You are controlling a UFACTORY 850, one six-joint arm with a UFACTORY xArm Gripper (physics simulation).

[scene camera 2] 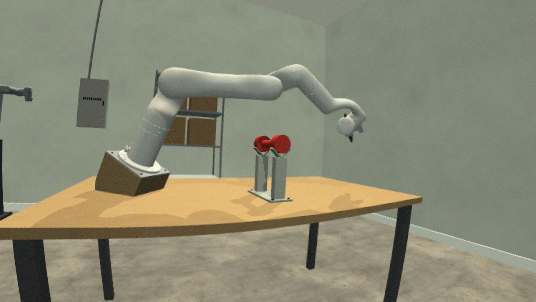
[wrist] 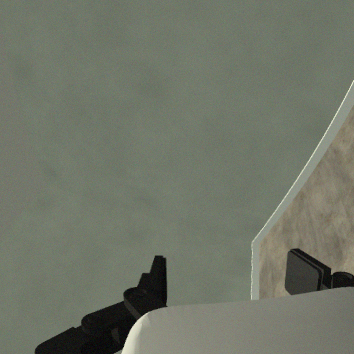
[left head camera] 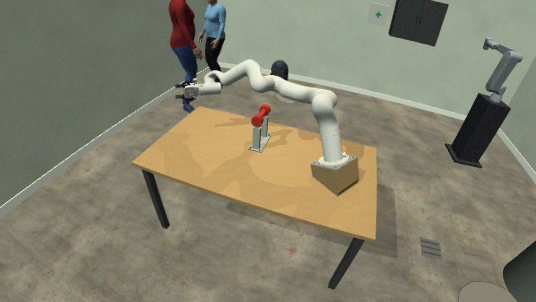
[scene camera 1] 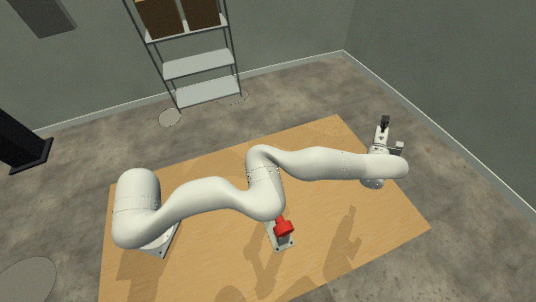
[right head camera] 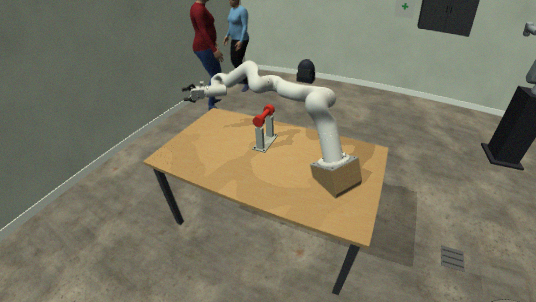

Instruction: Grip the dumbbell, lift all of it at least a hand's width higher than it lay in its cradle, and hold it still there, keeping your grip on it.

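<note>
A red dumbbell lies level across the two upright posts of a grey cradle on the table. In scene camera 1 the arm hides part of the dumbbell. My gripper is open, with its two black fingers wide apart and no object between them. It is up in the air past the table's far end from my base, well away from the dumbbell and higher than the table top. The dumbbell does not show in the wrist view.
The wooden table carries the cradle and my wedge-shaped base block. My arm stretches above the table, over part of the cradle in scene camera 1. Two people stand behind the table.
</note>
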